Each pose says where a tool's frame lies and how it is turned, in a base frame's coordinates. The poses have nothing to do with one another.
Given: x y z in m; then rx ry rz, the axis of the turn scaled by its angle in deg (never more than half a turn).
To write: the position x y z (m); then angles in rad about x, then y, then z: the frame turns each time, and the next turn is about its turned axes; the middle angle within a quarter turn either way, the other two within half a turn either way. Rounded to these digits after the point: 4 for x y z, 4 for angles.
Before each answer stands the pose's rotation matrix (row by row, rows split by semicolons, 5 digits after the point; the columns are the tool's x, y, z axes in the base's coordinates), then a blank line. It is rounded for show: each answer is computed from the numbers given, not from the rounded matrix.
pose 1, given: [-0.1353, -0.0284, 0.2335, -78.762, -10.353, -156.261]
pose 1, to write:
-0.59355 0.12611 0.79486; -0.02014 -0.98966 0.14198; 0.80455 0.06826 0.58995

[-0.1353, -0.0284, 0.2335, -0.2362, 0.9188, -2.9322]
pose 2, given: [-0.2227, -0.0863, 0.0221, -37.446, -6.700, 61.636]
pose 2, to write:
0.48847 -0.77789 -0.39533; 0.84466 0.30785 0.43792; -0.21895 -0.54783 0.80743

[-0.2227, -0.0863, 0.0221, -0.4970, -0.4064, 1.0101]
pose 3, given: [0.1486, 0.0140, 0.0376, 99.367, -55.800, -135.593]
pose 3, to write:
-0.36969 -0.31484 -0.87419; -0.39166 -0.80037 0.45388; -0.84258 0.51018 0.17258

[0.1486, 0.0140, 0.0376, -1.2074, -1.0638, 2.4362]
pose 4, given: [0.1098, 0.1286, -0.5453, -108.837, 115.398, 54.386]
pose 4, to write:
-0.14420 -0.95216 -0.26944; -0.81387 -0.04076 0.57962; -0.56287 0.30287 -0.76906

[0.1098, 0.1286, -0.5453, -2.4957, -0.2728, 1.7211]
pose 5, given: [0.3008, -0.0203, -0.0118, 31.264, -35.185, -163.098]
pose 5, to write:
-0.91675 0.09516 -0.38795; -0.24664 -0.89882 0.36235; -0.31421 0.42787 0.84746

[0.3008, -0.0203, -0.0118, -0.4040, -0.3984, -3.0382]
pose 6, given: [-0.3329, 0.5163, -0.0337, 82.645, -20.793, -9.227]
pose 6, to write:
0.93483 -0.10907 -0.33793; -0.32376 0.12910 -0.93729; 0.14586 0.98561 0.08538

[-0.3329, 0.5163, -0.0337, 1.4800, -0.3447, 0.1162]
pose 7, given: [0.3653, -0.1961, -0.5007, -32.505, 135.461, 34.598]
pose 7, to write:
-0.71173 -0.52883 0.46236; -0.24235 0.80265 0.54500; -0.65932 0.27584 -0.69943

[0.3653, -0.1961, -0.5007, -2.4797, 0.4807, 2.5026]
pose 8, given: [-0.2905, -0.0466, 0.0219, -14.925, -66.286, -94.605]
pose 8, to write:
-0.42209 0.83247 -0.35893; -0.62161 0.02243 0.78301; 0.65989 0.55361 0.50800

[-0.2905, -0.0466, 0.0219, -0.9953, -0.3671, -2.0400]
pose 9, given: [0.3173, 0.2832, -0.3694, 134.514, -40.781, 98.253]
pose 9, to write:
0.23467 -0.45571 0.85864; -0.28626 -0.87653 -0.38697; 0.92897 -0.15498 -0.33614

[0.3173, 0.2832, -0.3694, 2.2860, 1.0326, 1.0953]
